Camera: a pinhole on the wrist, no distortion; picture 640 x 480 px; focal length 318.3 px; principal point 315.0 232.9 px. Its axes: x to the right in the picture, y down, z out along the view. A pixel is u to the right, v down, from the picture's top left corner.
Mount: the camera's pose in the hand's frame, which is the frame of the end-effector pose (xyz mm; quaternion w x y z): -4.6 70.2 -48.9 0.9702 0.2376 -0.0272 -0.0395
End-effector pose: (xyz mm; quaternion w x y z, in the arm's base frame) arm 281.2 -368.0 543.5 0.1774 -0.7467 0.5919 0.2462
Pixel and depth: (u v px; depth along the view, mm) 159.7 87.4 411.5
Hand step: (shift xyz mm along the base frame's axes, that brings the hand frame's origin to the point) 180.5 382.2 -45.8
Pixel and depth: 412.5 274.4 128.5
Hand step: -28.8 14.8 -75.1
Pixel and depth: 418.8 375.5 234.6
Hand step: -69.4 56.5 -205.7
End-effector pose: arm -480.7 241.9 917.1 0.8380 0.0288 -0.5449 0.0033
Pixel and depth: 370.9 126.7 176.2
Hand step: -67.5 -69.7 38.8
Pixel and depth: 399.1 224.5 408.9
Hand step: -250.1 -154.5 186.7
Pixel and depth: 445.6 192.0 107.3
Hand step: -25.4 1.9 44.9
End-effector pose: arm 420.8 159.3 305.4 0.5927 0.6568 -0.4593 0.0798
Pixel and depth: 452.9 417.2 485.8
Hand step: -175.5 -528.0 28.8
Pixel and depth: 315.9 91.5 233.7
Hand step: 26.2 -95.9 -139.9
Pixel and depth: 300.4 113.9 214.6
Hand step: 3.3 -82.8 -121.5
